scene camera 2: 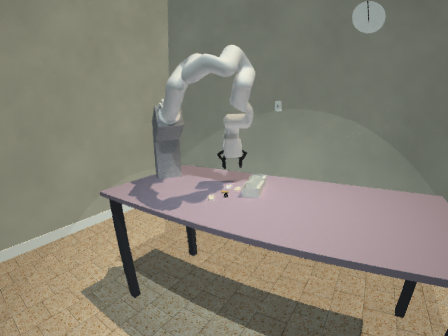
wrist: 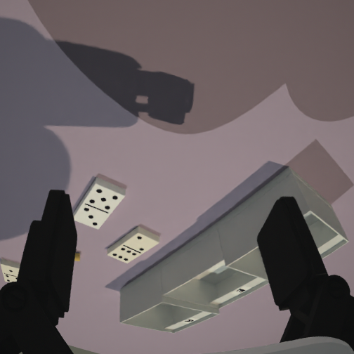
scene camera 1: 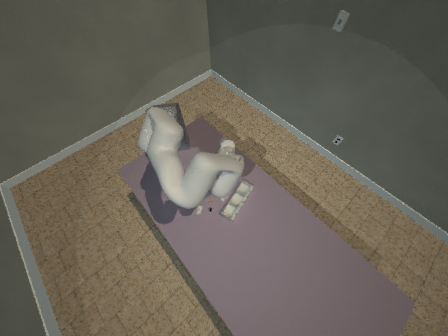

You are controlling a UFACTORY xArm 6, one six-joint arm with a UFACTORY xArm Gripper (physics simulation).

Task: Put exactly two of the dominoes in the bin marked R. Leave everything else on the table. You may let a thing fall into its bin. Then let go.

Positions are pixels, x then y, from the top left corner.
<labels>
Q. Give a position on a white domino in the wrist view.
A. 101, 198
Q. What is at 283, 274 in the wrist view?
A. My gripper.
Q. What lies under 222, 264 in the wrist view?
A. A pale bin unit.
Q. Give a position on a white domino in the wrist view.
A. At 139, 240
</labels>
